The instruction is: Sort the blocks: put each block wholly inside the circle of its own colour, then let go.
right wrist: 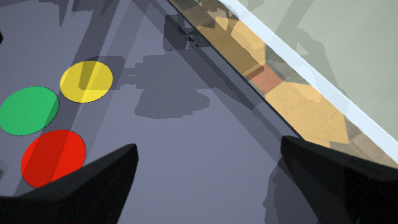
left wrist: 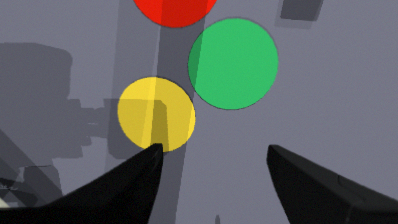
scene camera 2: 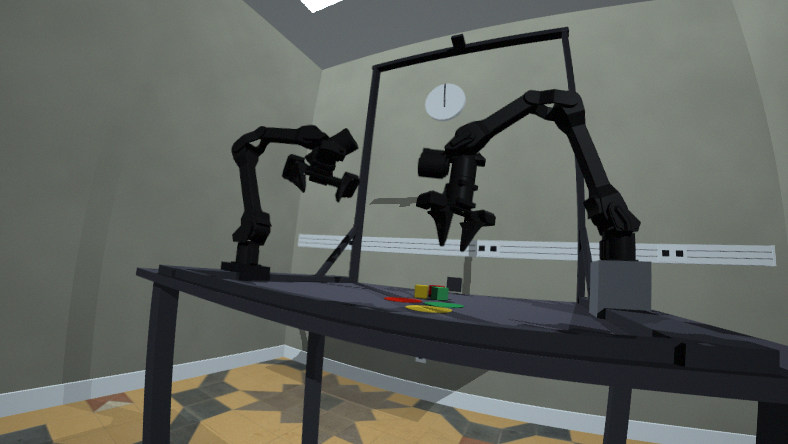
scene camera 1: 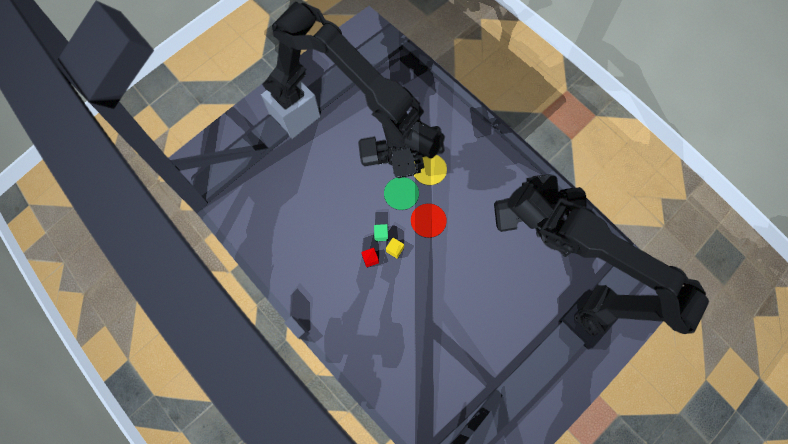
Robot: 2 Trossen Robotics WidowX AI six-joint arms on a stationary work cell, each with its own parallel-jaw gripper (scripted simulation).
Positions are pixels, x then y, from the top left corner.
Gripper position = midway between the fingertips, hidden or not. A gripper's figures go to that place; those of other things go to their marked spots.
Labels:
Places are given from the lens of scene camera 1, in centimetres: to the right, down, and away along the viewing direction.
my left gripper [scene camera 1: 404,161]: 3, -14, 131
my right gripper [scene camera 1: 531,194]: 30, -6, 118

